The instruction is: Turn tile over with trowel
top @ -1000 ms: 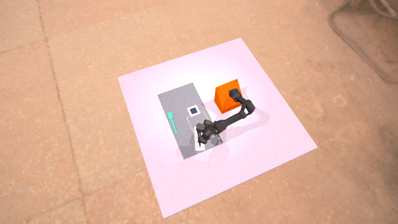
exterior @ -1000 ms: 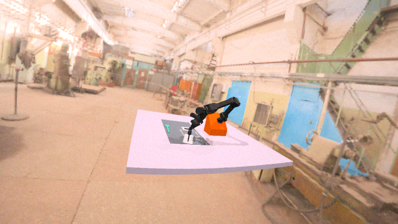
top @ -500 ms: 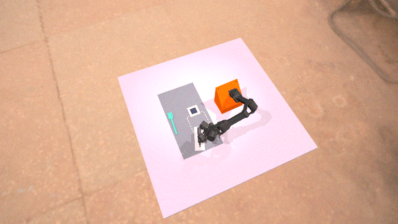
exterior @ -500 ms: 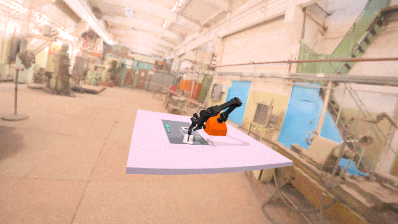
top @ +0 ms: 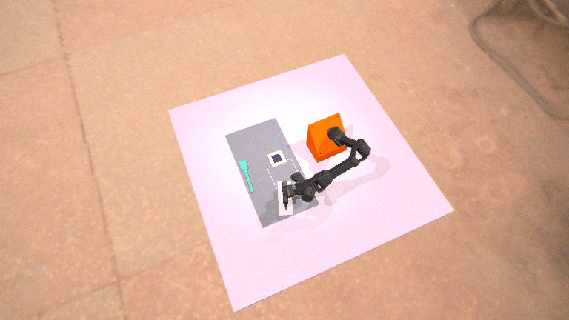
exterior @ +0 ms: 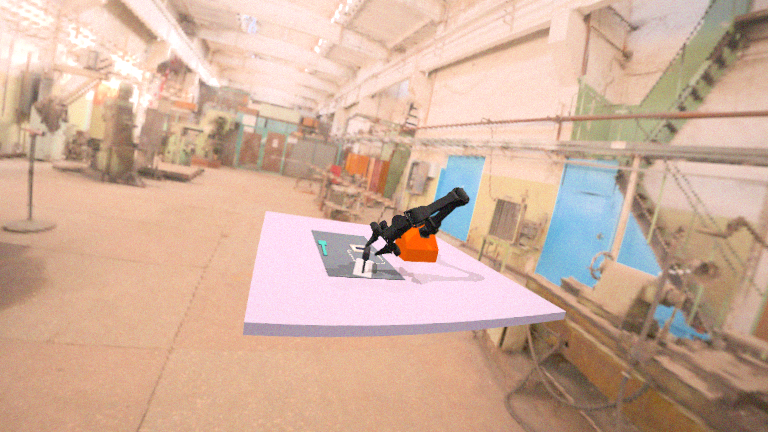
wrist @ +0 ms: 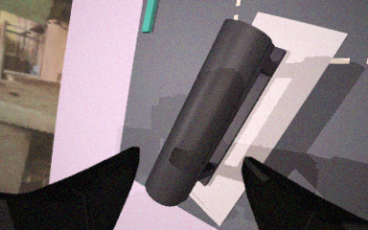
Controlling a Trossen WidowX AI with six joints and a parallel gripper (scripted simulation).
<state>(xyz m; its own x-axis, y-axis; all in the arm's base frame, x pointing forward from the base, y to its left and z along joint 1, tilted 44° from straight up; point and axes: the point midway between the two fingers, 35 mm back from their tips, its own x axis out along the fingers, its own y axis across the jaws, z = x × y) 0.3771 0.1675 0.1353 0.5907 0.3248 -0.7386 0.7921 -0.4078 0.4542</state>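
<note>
Now: the trowel 50 mm below my gripper tip and 10 mm ahead of it. Round my gripper tip: teal flat tool (260 mm to the right, 140 mm ahead, 80 mm below); grey mat (230 mm to the right, 110 mm below); tile (270 mm to the right, 80 mm below, 60 mm behind).
</note>
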